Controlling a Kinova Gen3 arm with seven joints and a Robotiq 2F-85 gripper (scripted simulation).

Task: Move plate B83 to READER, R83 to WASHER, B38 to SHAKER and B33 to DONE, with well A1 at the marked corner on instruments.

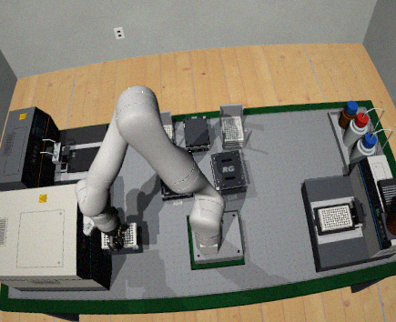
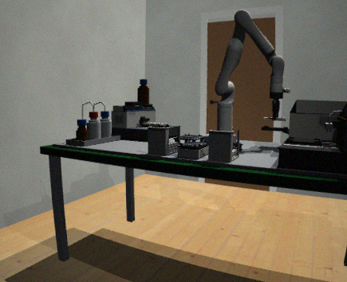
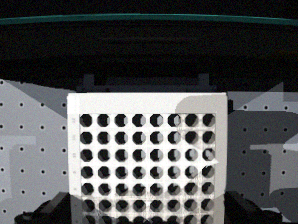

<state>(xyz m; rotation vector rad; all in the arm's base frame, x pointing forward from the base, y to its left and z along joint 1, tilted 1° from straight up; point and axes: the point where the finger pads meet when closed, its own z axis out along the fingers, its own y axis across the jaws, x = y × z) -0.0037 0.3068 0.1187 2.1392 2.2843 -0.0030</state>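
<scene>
The dark reader tray is 6 cm below my hand. From my hand the other things lie so: N6 nest (29 cm ahead, 18 cm to the right, 14 cm below); then washer tray (36 cm ahead, 19 cm to the left, 8 cm below); then white reader housing (2 cm behind, 29 cm to the left, 7 cm above).
</scene>
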